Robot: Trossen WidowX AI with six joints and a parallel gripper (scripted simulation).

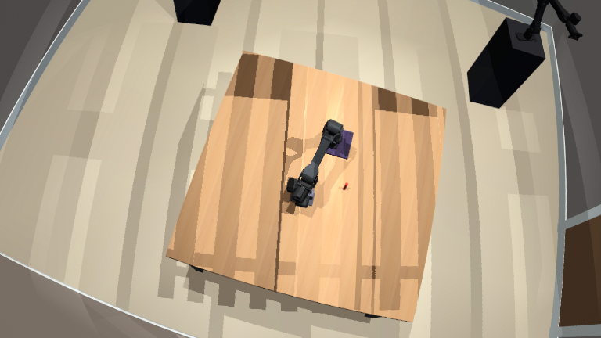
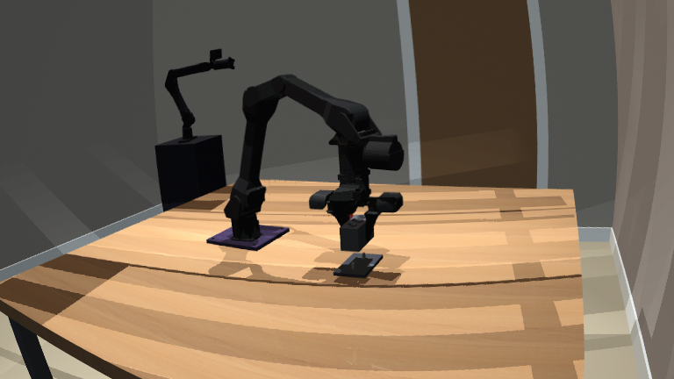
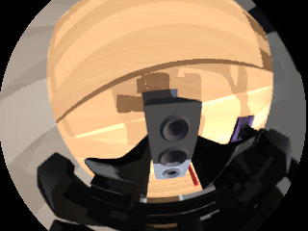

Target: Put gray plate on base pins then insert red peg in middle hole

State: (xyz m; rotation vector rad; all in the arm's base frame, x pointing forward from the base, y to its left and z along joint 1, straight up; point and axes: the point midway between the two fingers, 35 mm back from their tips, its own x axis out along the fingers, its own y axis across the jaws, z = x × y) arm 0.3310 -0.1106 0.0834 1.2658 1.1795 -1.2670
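My gripper tip is now 8 cm past the red peg, 21 cm to the right of it and 2 cm above it. Also, from my gripper tip: gray plate (3 cm above).
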